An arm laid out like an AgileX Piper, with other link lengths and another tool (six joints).
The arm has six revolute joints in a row. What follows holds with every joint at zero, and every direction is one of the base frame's.
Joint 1 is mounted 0.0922 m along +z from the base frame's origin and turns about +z.
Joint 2 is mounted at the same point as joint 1 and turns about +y.
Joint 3 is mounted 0.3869 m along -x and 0.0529 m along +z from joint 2 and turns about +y.
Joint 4 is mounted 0.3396 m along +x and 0.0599 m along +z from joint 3 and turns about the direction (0.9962, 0, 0.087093).
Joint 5 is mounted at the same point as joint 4 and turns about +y.
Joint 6 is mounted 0.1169 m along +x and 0.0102 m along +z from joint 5 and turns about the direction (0.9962, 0, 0.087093).
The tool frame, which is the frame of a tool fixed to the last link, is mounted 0.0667 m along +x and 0.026 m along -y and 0.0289 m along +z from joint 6; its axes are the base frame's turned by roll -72.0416, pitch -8.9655 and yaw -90.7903 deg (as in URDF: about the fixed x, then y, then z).
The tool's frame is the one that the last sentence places.
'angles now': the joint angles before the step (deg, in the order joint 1, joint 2, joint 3, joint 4, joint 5, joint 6). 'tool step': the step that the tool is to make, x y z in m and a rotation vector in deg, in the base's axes. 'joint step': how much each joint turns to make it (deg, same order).
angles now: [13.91, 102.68, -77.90, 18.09, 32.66, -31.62]
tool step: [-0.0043, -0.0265, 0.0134, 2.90, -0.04, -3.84]
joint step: [-2.68, -2.17, 1.12, 2.61, 0.30, 0.52]
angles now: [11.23, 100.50, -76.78, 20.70, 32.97, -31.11]
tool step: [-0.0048, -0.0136, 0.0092, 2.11, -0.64, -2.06]
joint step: [-1.46, -1.64, 1.18, 2.45, -0.49, -0.48]
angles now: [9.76, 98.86, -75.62, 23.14, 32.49, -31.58]
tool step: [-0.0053, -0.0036, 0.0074, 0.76, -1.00, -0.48]
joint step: [-0.35, -1.34, 1.02, 1.18, -0.70, -0.69]
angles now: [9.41, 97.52, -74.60, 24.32, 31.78, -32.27]
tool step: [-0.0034, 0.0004, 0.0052, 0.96, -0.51, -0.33]
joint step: [0.00, -0.79, 0.48, 1.08, -0.34, -0.19]
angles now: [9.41, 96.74, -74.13, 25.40, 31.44, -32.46]
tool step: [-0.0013, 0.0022, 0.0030, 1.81, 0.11, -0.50]
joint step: [0.00, -0.27, 0.04, 1.93, 0.07, -0.07]
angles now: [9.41, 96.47, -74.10, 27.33, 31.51, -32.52]
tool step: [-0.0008, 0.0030, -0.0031, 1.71, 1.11, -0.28]
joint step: [0.00, 0.23, 0.01, 1.84, 0.65, 0.03]
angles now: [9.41, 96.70, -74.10, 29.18, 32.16, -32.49]
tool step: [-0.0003, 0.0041, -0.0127, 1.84, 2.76, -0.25]
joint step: [0.00, 1.01, 0.00, 1.76, 1.46, 0.56]
